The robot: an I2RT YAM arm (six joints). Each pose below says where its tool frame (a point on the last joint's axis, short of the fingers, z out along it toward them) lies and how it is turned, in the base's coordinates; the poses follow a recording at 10 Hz.
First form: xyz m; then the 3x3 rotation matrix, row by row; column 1 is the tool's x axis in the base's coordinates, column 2 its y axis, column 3 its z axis. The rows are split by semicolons.
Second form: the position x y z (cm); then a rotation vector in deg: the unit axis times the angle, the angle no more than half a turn. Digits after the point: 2 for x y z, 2 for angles.
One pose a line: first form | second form
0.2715 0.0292 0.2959; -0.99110 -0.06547 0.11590; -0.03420 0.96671 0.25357; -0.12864 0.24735 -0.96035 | 27.15 2.92 29.59 -4.36 171.47 21.92
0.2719 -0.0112 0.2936; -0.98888 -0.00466 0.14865; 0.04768 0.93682 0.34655; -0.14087 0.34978 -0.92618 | 27.19 -1.12 29.36 1.89 168.79 30.51
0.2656 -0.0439 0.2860; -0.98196 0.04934 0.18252; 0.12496 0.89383 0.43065; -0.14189 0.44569 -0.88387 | 26.56 -4.39 28.60 7.69 165.79 38.64
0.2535 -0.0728 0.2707; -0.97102 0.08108 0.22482; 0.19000 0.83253 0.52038; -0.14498 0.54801 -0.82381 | 25.35 -7.28 27.07 12.07 161.56 47.59
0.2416 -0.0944 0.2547; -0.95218 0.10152 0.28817; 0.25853 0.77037 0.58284; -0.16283 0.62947 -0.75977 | 24.16 -9.44 25.47 16.14 156.14 54.36
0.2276 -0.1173 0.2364; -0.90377 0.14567 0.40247; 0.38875 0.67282 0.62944; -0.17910 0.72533 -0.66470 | 22.76 -11.73 23.64 24.28 147.23 61.54
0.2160 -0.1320 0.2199; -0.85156 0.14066 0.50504; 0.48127 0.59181 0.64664; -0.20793 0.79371 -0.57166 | 21.60 -13.20 21.99 28.60 138.66 66.24
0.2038 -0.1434 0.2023; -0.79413 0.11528 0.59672; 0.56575 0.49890 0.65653; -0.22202 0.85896 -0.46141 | 20.38 -14.34 20.23 32.06 129.68 71.35
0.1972 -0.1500 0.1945; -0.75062 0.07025 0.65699; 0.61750 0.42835 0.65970; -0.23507 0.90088 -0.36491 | 19.72 -15.00 19.45 33.13 122.53 75.17
